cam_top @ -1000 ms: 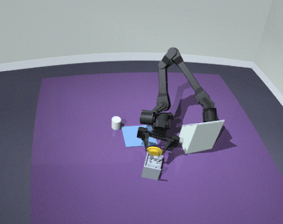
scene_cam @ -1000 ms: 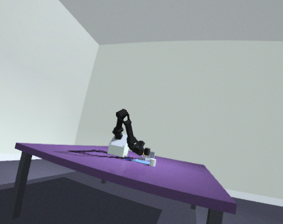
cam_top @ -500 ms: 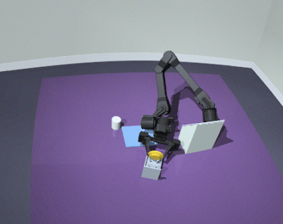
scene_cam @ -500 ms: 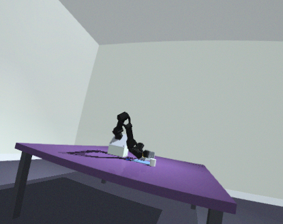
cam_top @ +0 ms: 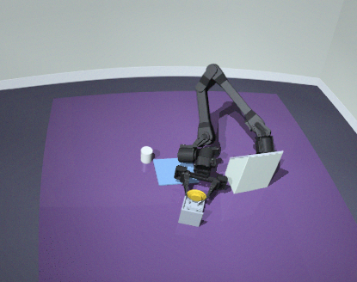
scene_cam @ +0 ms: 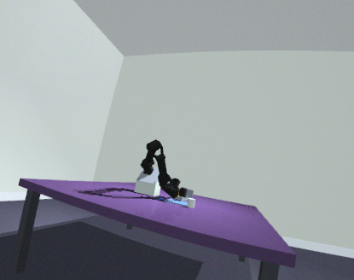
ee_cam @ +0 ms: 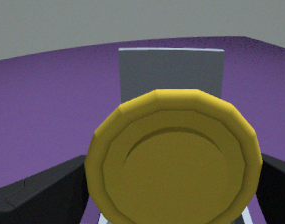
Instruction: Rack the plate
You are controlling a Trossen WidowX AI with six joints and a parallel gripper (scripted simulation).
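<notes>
My gripper tip is now 10 mm short of the grey dish rack, 20 mm to the right of it and 30 mm above it. From my gripper tip the other things lie so: light blue mat 20 mm ahead, 180 mm to the right, 50 mm below; then blue spoon 90 mm behind, 220 mm to the right, 50 mm below; then yellow plate 10 mm to the right.
</notes>
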